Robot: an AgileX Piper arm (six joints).
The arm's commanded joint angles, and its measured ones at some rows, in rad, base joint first. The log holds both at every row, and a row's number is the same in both.
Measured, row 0: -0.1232, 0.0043, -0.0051, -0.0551, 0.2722, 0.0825
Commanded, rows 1 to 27: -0.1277, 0.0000, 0.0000, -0.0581, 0.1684, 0.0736; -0.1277, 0.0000, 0.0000, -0.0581, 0.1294, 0.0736; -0.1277, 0.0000, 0.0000, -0.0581, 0.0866, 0.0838; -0.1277, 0.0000, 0.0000, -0.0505, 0.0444, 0.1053; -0.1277, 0.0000, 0.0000, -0.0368, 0.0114, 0.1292; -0.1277, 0.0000, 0.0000, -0.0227, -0.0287, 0.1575; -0.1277, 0.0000, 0.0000, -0.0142, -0.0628, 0.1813; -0.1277, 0.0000, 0.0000, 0.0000, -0.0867, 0.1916; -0.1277, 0.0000, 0.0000, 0.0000, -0.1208, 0.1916; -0.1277, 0.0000, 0.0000, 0.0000, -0.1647, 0.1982; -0.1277, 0.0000, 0.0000, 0.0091, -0.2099, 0.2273; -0.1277, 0.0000, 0.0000, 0.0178, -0.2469, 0.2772; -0.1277, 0.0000, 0.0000, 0.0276, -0.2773, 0.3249; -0.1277, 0.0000, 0.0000, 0.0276, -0.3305, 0.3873; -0.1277, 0.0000, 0.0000, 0.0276, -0.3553, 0.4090; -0.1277, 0.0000, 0.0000, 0.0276, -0.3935, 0.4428; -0.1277, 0.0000, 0.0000, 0.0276, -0.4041, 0.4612; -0.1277, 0.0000, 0.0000, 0.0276, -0.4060, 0.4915; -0.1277, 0.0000, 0.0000, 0.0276, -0.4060, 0.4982; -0.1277, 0.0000, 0.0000, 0.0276, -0.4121, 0.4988; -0.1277, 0.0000, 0.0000, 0.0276, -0.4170, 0.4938; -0.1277, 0.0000, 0.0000, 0.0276, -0.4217, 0.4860; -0.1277, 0.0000, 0.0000, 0.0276, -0.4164, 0.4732; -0.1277, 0.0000, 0.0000, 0.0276, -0.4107, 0.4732; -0.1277, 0.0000, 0.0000, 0.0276, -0.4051, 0.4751; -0.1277, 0.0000, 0.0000, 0.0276, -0.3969, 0.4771; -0.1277, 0.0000, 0.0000, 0.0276, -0.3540, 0.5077
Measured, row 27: -0.1232, 0.0043, -0.0051, 0.0324, -0.4077, 0.4835
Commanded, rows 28 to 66: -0.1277, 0.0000, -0.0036, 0.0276, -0.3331, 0.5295; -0.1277, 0.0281, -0.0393, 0.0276, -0.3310, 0.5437; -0.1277, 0.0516, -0.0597, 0.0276, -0.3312, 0.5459; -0.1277, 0.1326, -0.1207, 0.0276, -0.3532, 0.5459; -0.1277, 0.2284, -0.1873, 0.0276, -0.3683, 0.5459; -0.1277, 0.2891, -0.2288, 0.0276, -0.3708, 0.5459; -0.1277, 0.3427, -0.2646, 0.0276, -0.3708, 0.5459; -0.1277, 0.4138, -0.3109, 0.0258, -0.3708, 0.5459; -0.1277, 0.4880, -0.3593, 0.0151, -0.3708, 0.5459; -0.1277, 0.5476, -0.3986, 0.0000, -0.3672, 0.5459; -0.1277, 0.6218, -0.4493, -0.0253, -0.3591, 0.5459; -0.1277, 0.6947, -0.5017, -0.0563, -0.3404, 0.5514; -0.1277, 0.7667, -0.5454, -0.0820, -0.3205, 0.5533; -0.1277, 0.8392, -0.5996, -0.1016, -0.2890, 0.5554; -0.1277, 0.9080, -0.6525, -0.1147, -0.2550, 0.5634; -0.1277, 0.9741, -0.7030, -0.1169, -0.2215, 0.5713; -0.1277, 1.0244, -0.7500, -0.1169, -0.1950, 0.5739; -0.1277, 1.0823, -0.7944, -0.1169, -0.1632, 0.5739; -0.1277, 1.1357, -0.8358, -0.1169, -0.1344, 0.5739; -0.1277, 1.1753, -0.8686, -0.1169, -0.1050, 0.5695; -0.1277, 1.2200, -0.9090, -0.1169, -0.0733, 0.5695; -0.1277, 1.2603, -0.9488, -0.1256, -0.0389, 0.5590; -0.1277, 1.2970, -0.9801, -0.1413, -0.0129, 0.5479; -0.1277, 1.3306, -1.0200, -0.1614, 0.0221, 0.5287; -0.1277, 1.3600, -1.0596, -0.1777, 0.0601, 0.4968; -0.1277, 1.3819, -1.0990, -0.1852, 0.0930, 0.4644; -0.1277, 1.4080, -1.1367, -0.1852, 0.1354, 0.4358; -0.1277, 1.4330, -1.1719, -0.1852, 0.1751, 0.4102; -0.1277, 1.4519, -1.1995, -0.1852, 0.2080, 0.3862; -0.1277, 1.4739, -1.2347, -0.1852, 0.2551, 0.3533; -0.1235, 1.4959, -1.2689, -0.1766, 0.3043, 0.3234; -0.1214, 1.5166, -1.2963, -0.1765, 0.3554, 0.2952; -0.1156, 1.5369, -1.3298, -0.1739, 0.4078, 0.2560; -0.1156, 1.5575, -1.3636, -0.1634, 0.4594, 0.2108; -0.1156, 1.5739, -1.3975, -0.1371, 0.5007, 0.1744; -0.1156, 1.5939, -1.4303, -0.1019, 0.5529, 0.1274; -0.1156, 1.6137, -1.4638, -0.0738, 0.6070, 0.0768; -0.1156, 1.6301, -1.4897, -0.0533, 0.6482, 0.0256; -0.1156, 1.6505, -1.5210, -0.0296, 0.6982, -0.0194
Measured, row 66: -0.1169, 1.5893, -1.4172, -0.1149, 0.5252, 0.1568
